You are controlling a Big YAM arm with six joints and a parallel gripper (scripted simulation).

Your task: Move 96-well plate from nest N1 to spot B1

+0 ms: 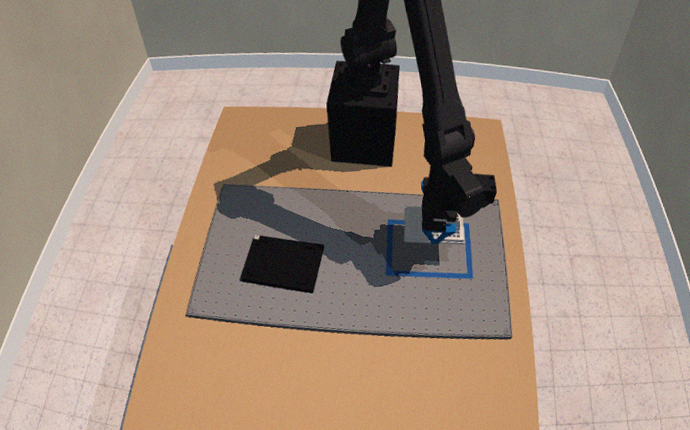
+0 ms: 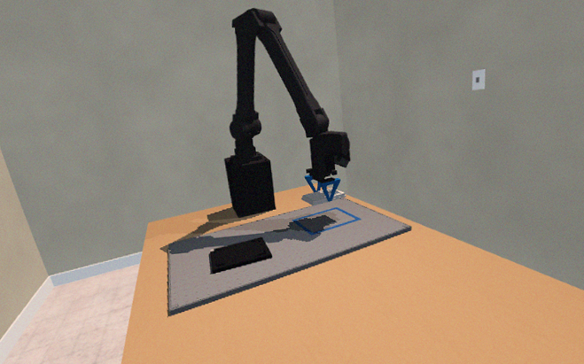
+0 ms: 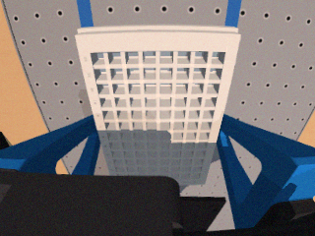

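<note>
Now: the white 96-well plate right at my hand. From my hand the other things lie so: black plate nest 32 cm to the right, 9 cm ahead, 8 cm below.
</note>
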